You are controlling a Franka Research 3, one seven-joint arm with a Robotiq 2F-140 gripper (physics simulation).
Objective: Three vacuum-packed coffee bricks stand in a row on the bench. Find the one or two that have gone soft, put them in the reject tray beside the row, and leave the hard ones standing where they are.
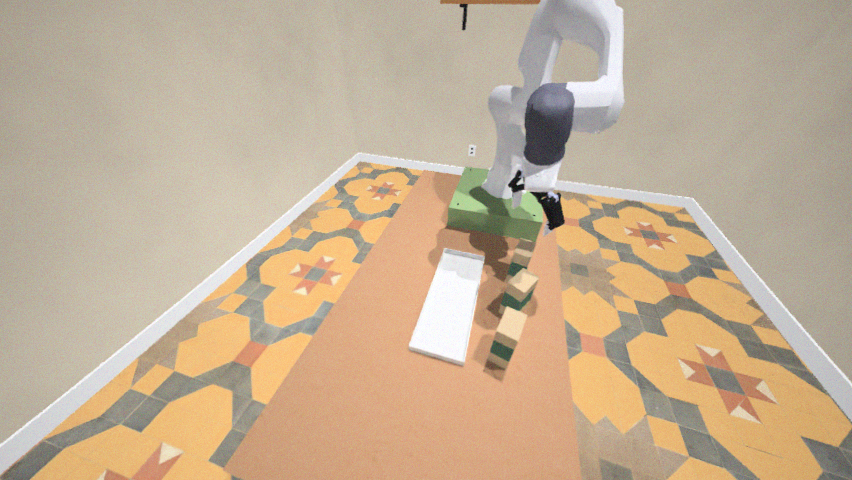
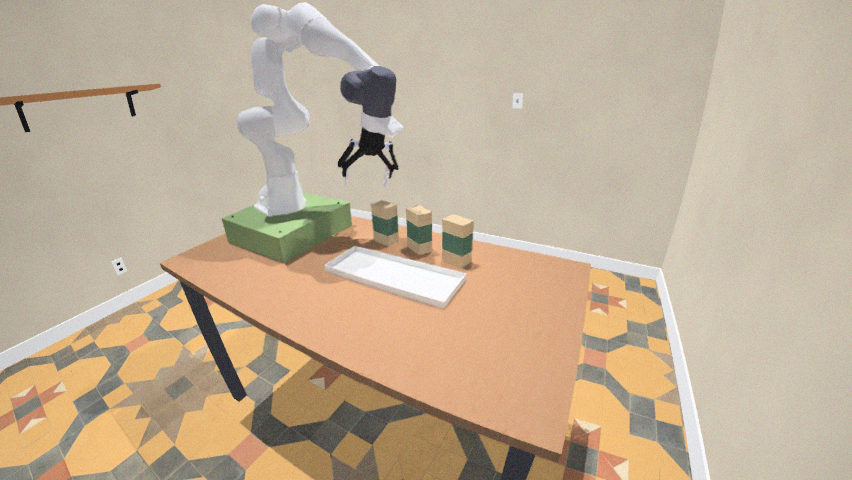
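Three tan coffee bricks with green bands stand upright in a row on the bench. The brick nearest the robot base [image 1: 520,260] [image 2: 384,224], the middle brick [image 1: 519,290] [image 2: 419,230] and the brick farthest from the base [image 1: 507,335] [image 2: 457,241] stand apart from each other. The middle one is turned a little. Their looks do not tell which are soft. The white reject tray [image 1: 447,316] [image 2: 399,277] lies beside the row and is empty. My gripper [image 1: 532,215] [image 2: 366,181] is open and empty, pointing down, above the end of the row nearest the base.
The green base block [image 1: 494,220] [image 2: 256,241] carries the arm at the bench's end, close to the nearest brick. The brown bench top [image 1: 381,381] [image 2: 500,351] extends past the tray and row. A wall shelf [image 2: 77,94] is mounted behind the arm.
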